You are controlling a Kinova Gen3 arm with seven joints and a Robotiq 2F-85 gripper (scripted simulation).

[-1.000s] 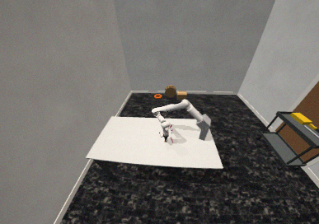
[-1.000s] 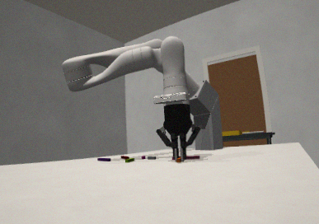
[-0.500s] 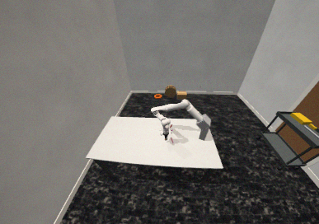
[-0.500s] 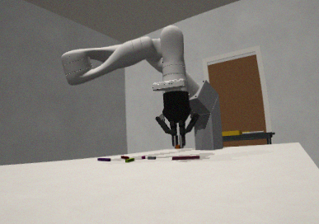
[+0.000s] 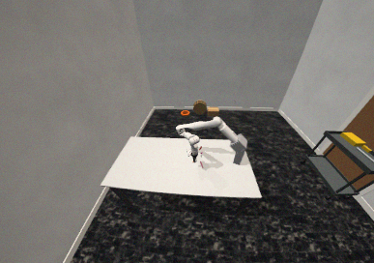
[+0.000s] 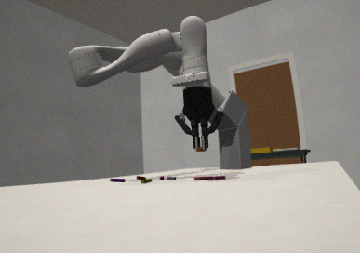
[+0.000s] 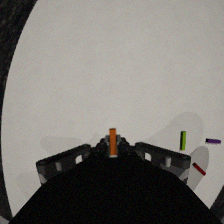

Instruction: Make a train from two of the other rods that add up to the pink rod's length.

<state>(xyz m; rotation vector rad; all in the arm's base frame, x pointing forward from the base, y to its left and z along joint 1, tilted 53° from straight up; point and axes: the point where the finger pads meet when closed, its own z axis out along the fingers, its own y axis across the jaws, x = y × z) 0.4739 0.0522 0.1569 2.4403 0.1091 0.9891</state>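
Right now the grey rod is 140 mm behind my hand, 110 mm to the right of it and 100 mm below it. Round my hand: pink rod: 90 mm behind, 10 mm to the left, 100 mm below; lime rod: 70 mm behind, 170 mm to the right, 100 mm below; orange rod: 10 mm below.
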